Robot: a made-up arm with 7 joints.
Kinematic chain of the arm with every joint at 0, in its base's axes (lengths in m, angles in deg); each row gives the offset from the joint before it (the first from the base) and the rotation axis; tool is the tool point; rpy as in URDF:
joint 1: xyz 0 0 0.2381 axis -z
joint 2: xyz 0 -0.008 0.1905 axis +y
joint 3: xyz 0 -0.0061 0.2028 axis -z
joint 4: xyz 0 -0.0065 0.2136 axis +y
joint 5: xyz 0 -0.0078 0.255 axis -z
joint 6: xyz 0 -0.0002 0.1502 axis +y
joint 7: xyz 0 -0.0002 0.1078 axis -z
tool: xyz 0 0 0 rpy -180 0 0
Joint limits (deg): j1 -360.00..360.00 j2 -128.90..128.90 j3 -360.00..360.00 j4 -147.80..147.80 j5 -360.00..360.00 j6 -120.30..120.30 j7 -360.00..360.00
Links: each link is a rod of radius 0.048 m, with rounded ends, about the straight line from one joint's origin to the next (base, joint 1, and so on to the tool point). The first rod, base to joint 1, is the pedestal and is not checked.
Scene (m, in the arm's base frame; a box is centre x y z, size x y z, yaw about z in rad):
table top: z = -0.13
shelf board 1: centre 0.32 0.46 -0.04 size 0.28 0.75 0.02 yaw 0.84
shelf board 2: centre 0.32 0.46 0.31 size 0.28 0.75 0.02 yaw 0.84
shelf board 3: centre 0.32 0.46 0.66 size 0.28 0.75 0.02 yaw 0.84
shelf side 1: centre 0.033 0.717 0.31 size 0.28 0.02 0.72 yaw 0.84
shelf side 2: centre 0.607 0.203 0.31 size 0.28 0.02 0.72 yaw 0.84
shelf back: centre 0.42 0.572 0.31 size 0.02 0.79 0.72 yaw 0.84
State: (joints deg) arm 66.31 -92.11 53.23 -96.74 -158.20 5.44 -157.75
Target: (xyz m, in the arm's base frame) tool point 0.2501 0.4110 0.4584
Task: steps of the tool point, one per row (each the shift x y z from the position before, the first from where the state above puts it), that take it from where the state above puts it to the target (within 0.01 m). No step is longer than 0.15 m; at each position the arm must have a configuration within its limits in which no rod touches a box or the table.
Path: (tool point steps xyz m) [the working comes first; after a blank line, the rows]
Joints at the target: 54.29 -76.76 88.72 -113.76 -156.68 13.73 -157.75
Straight joint move there: touches shelf board 2.

1: -0.0828 -0.0803 -0.0084
2: -0.0739 -0.0944 0.0084
3: 0.0449 0.0213 0.0853
4: 0.0235 0.0080 0.0937
5: 0.0059 -0.0099 0.0926
6: -0.0060 -0.0290 0.0829
7: 0.0526 0.0725 0.0003
8: 0.0665 0.0604 -0.0003

